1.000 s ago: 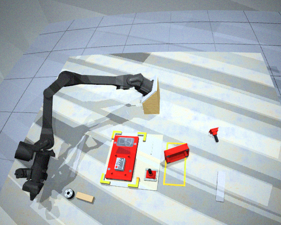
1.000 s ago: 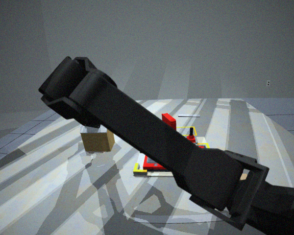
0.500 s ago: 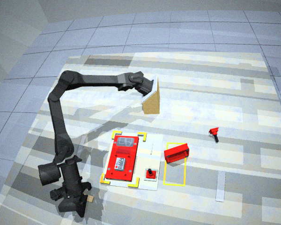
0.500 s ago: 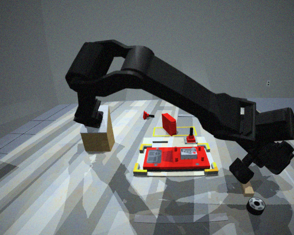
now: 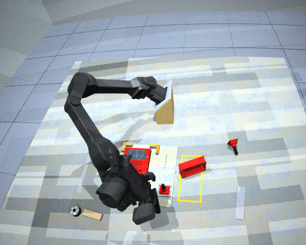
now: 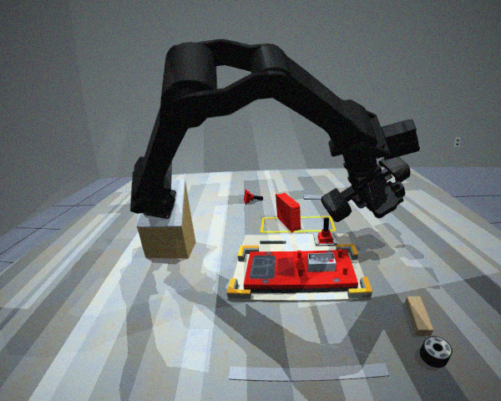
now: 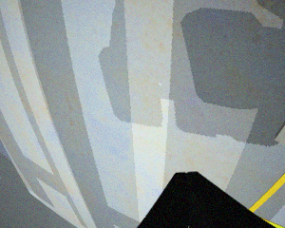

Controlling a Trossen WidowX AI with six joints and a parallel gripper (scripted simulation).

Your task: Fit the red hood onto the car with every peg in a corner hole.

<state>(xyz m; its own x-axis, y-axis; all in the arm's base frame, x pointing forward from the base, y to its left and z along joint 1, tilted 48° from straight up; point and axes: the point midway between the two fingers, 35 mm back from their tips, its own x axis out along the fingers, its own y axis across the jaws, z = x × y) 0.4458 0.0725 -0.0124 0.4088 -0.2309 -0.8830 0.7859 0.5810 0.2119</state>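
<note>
My gripper tip is now 20 cm past the red hood, 8 cm to the right of it and 4 cm above it. The rest, counted from my gripper tip: wooden block: 4 cm ahead, 25 cm to the right, 7 cm below; grey engine block: 12 cm behind, 13 cm to the right, 5 cm below; black post: 10 cm behind, 1 cm to the right, 4 cm below.
</note>
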